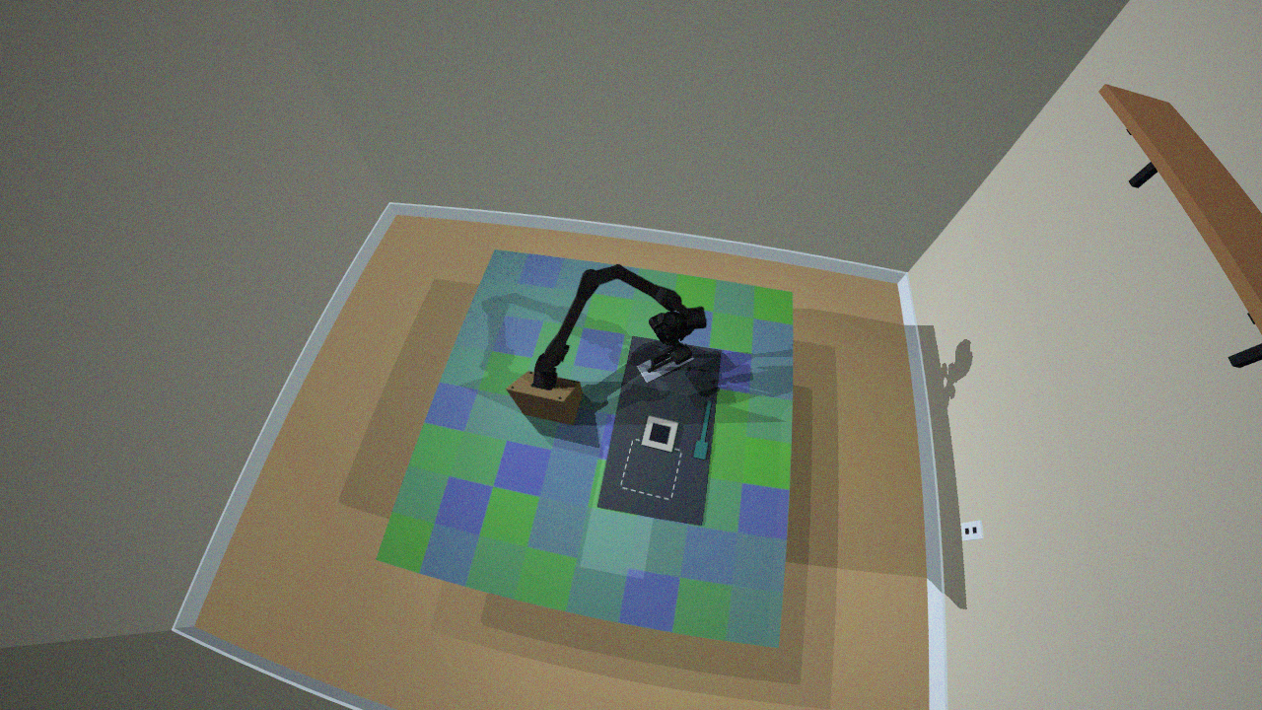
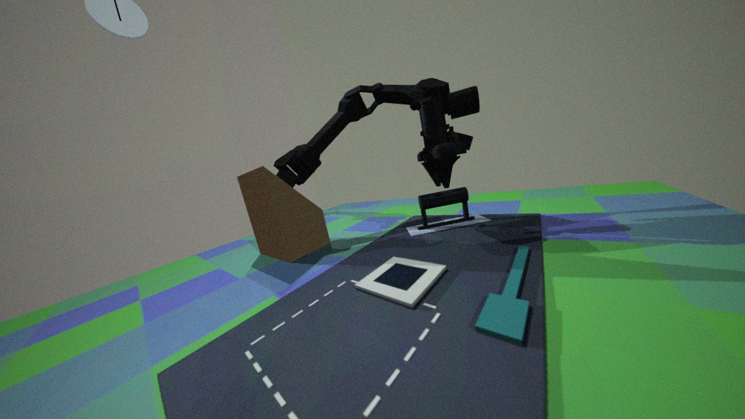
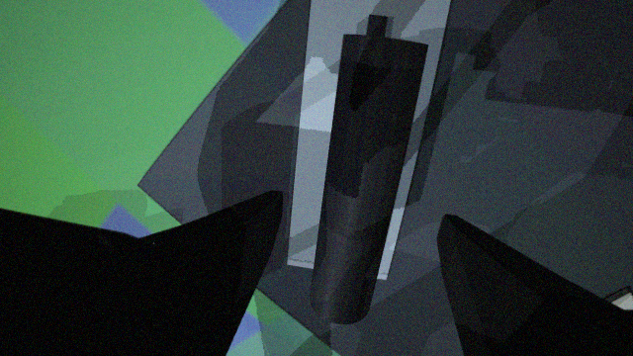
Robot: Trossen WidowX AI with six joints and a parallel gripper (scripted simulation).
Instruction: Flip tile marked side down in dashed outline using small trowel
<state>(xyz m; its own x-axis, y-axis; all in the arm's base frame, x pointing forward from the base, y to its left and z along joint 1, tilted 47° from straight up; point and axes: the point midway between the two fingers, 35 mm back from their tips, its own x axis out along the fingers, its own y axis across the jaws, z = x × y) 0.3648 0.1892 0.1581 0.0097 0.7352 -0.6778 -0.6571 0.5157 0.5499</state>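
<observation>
Right now the dark mat is 30 mm ahead of my gripper tip, 230 mm to the right of it and 120 mm below it. From my gripper tip the other things lie so: tile: 30 mm ahead, 270 mm to the right, 100 mm below; then teal trowel: 170 mm ahead, 250 mm to the right, 100 mm below.
</observation>
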